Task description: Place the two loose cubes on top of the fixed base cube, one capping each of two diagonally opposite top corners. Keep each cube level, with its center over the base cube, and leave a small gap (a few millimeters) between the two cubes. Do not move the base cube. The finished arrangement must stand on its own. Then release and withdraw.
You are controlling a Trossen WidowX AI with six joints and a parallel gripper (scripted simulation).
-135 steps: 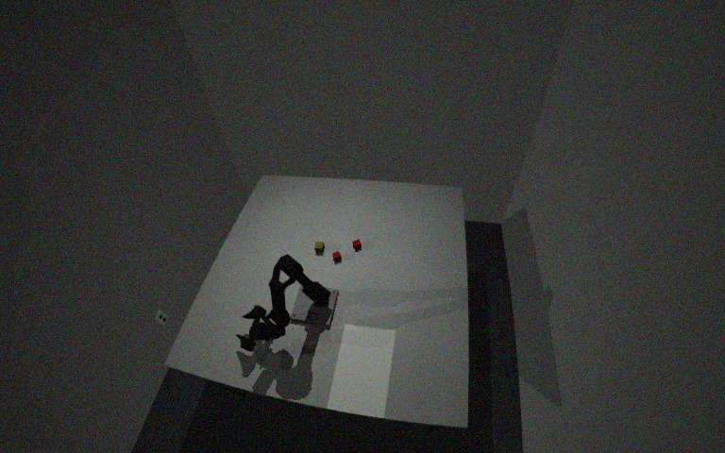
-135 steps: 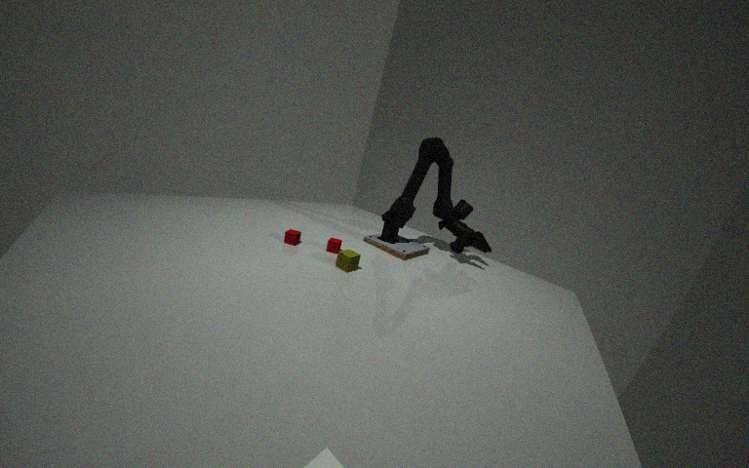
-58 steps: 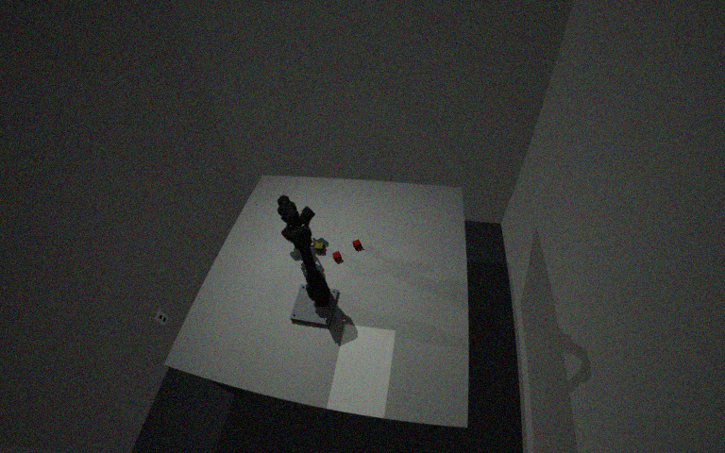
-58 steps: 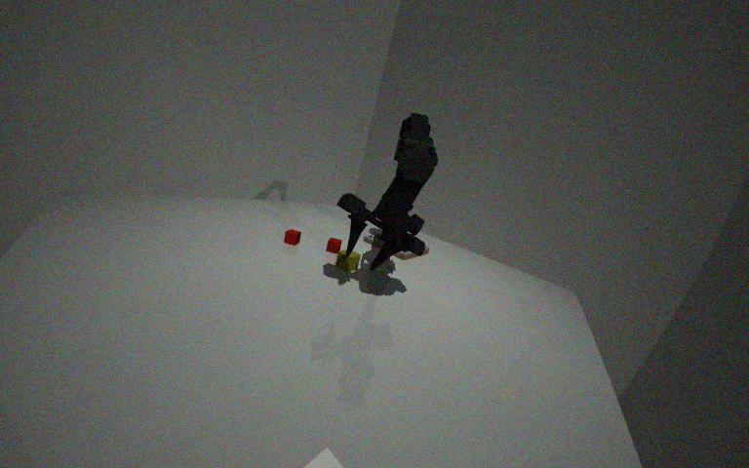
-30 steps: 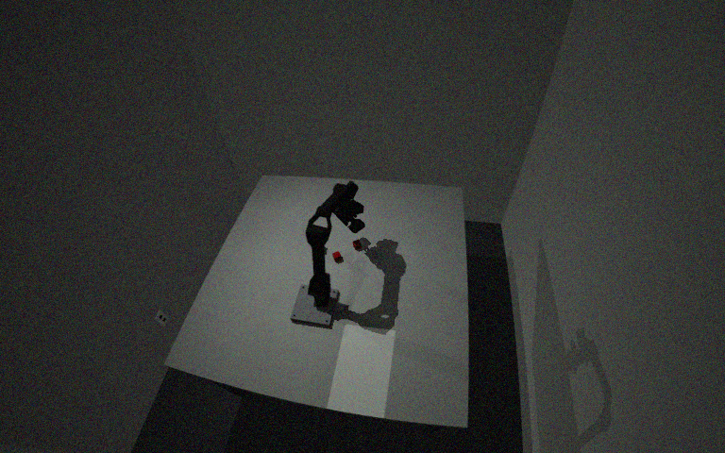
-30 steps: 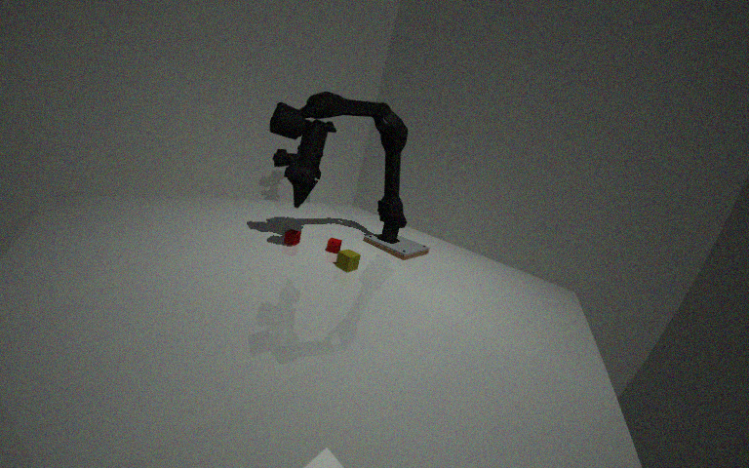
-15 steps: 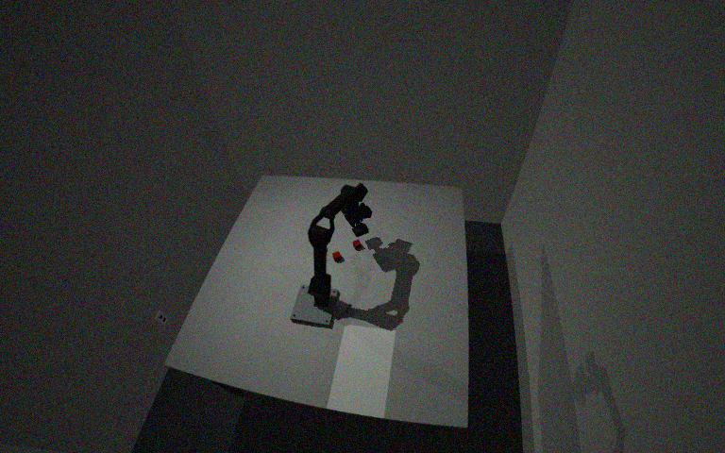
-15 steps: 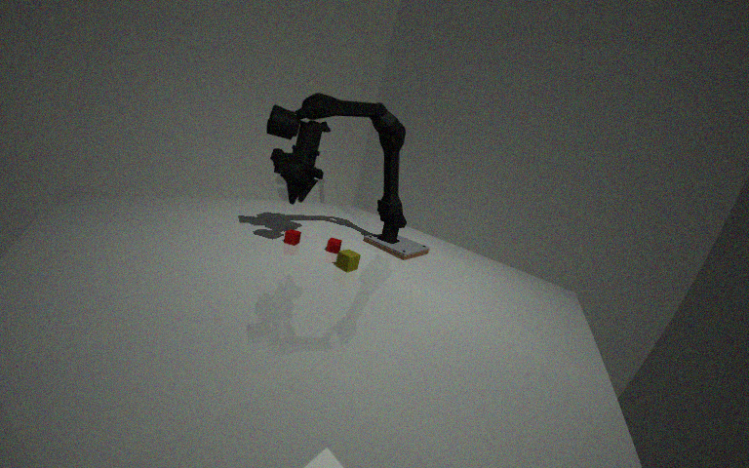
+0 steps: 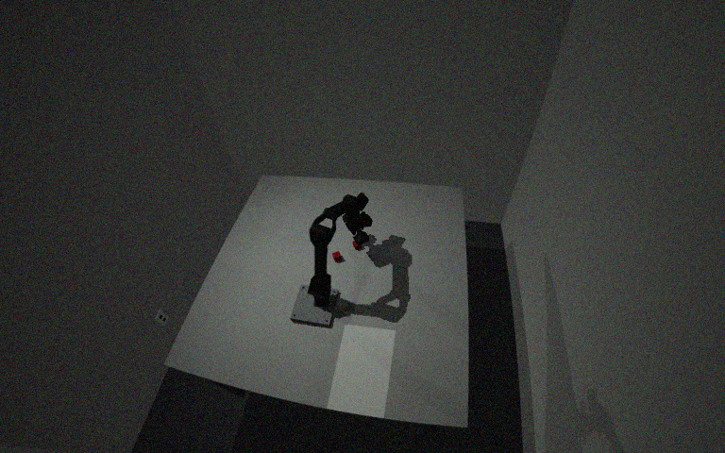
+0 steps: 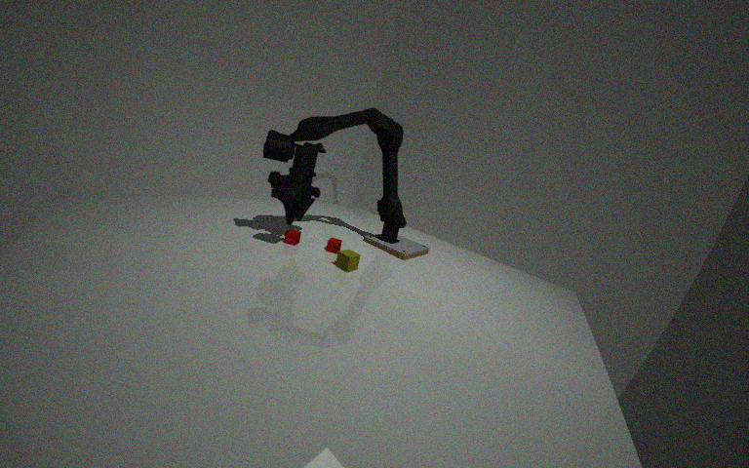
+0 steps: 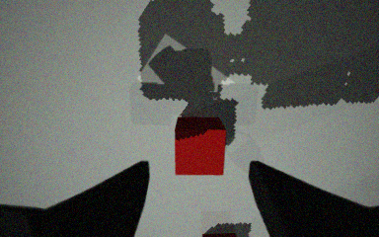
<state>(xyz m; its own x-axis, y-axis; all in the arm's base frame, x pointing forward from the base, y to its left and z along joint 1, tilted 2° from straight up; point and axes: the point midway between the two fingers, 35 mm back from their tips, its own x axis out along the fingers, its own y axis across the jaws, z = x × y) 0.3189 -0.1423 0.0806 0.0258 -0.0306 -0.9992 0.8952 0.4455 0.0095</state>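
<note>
My gripper tip is now 2 cm past the yellow cube, 19 cm to the right of it and 4 cm above it.
</note>
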